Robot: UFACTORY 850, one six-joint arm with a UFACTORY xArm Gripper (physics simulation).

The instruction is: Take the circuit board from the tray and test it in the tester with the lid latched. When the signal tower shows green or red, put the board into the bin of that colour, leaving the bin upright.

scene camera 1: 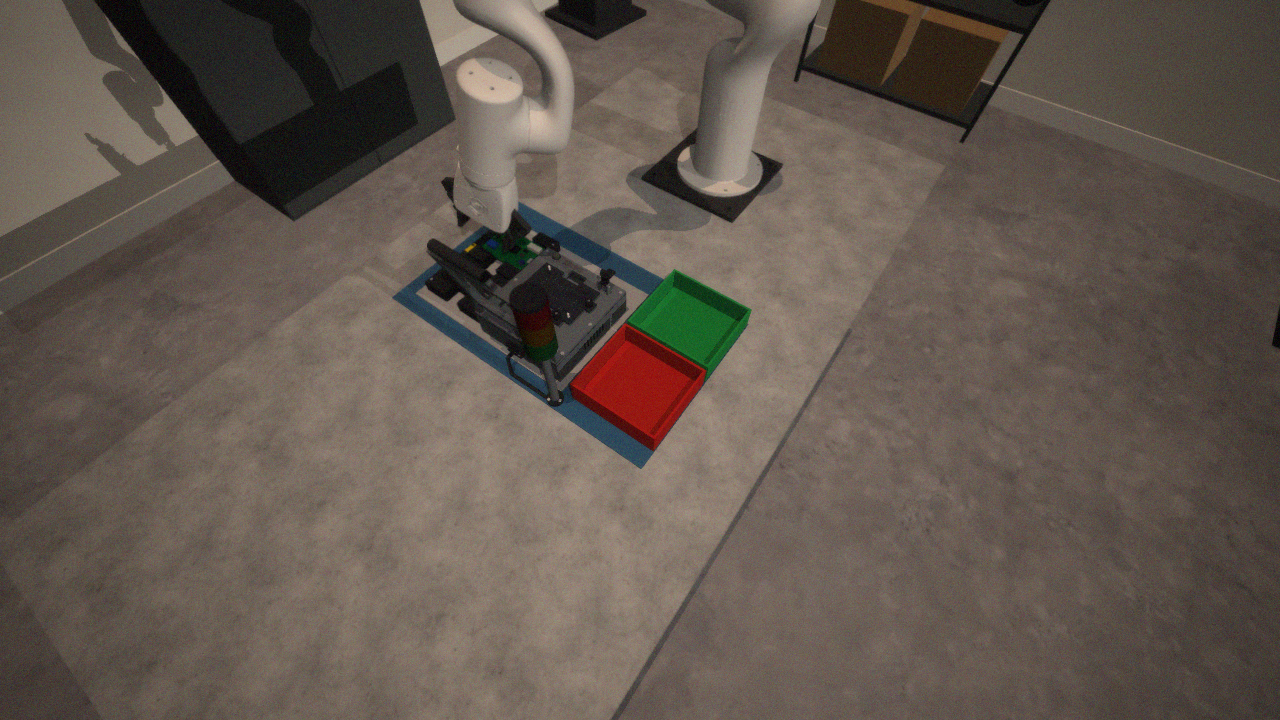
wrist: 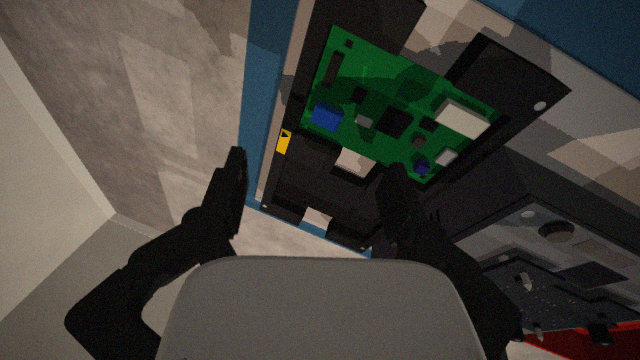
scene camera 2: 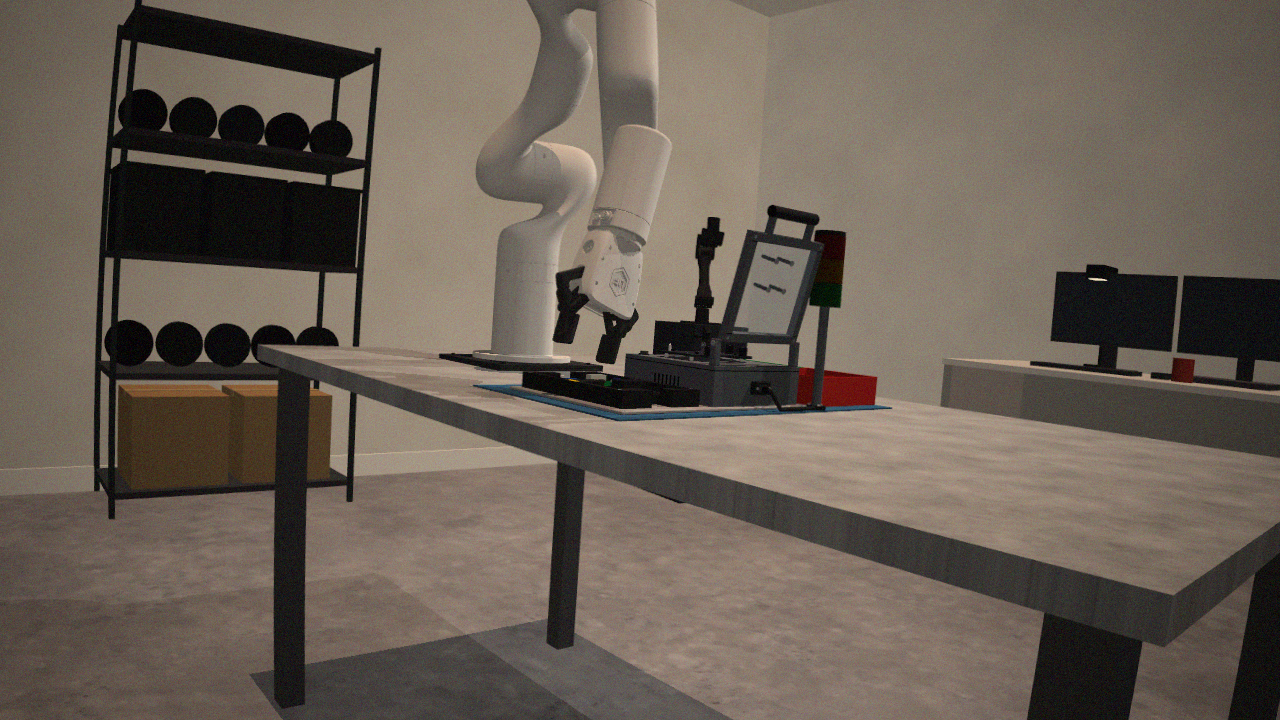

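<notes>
The green circuit board (scene camera 1: 516,254) (wrist: 370,142) lies in the black tray (scene camera 2: 572,390) (wrist: 305,172). My gripper (scene camera 1: 486,232) (scene camera 2: 586,349) (wrist: 317,171) is open and empty, tilted above the tray. In the wrist view its right finger overlaps the board's near edge; whether they touch cannot be told. The grey tester (scene camera 1: 608,315) (scene camera 2: 751,386) (wrist: 500,227) stands beside the tray, its lid (scene camera 2: 768,282) raised. The signal tower (scene camera 1: 535,326) (scene camera 2: 829,268) shows dull red, amber and green sections, none clearly lit. The green bin (scene camera 1: 689,320) and red bin (scene camera 1: 640,380) (scene camera 2: 836,387) stand upright.
A black upright clamp (scene camera 2: 707,268) rises behind the tester. The blue-bordered mat (scene camera 1: 608,437) (scene camera 2: 644,414) lies under the tray and tester. The arm's base (scene camera 1: 720,170) stands behind the mat. A shelf rack (scene camera 2: 237,152) is in the background.
</notes>
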